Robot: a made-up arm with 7 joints. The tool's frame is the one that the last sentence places.
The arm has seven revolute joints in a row. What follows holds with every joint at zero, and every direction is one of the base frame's.
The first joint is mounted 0.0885 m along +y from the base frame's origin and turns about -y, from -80 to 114.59 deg.
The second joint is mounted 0.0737 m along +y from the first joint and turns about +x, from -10 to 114.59 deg.
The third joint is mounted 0.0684 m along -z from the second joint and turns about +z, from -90 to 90 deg.
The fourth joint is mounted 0.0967 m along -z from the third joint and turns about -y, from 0 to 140 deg.
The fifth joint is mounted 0.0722 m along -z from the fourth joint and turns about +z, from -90 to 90 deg.
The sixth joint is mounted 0.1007 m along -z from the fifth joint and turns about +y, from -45 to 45 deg.
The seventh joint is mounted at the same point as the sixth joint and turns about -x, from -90 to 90 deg.
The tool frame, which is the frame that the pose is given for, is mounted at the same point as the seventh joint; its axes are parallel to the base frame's.
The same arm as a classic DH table. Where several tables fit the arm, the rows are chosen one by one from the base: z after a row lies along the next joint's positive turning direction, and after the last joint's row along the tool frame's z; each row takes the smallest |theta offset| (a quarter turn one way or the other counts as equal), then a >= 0, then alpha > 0; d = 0 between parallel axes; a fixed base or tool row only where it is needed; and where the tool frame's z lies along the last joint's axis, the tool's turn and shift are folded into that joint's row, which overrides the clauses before.
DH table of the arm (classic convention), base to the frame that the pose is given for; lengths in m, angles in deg. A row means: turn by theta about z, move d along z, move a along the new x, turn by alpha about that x. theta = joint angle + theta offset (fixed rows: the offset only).
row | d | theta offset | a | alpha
base (fixed) | 0.0000 | 0.00 | 0.0000 | 90.00
joint 1 | -0.1622 | 90.00 | 0.0000 | 90.00
joint 2 | 0.0000 | 90.00 | 0.0000 | 90.00
joint 3 | -0.1651 | 90.00 | 0.0000 | 90.00
joint 4 | 0.0000 | 0.00 | 0.0000 | -90.00
joint 5 | -0.1729 | 0.00 | 0.0000 | -90.00
joint 6 | 0.0000 | -90.00 | 0.0000 | 90.00
joint 7 | 0.0000 | 90.00 | 0.0000 | 90.00
tool (fixed) | 0.0000 | -90.00 | 0.0000 | 0.00
Joint limits (deg, base to tool): -80.00..114.59 -10.00..114.59 -90.00..90.00 0.00..140.00 -90.00..90.00 -45.00..45.00 -90.00..90.00

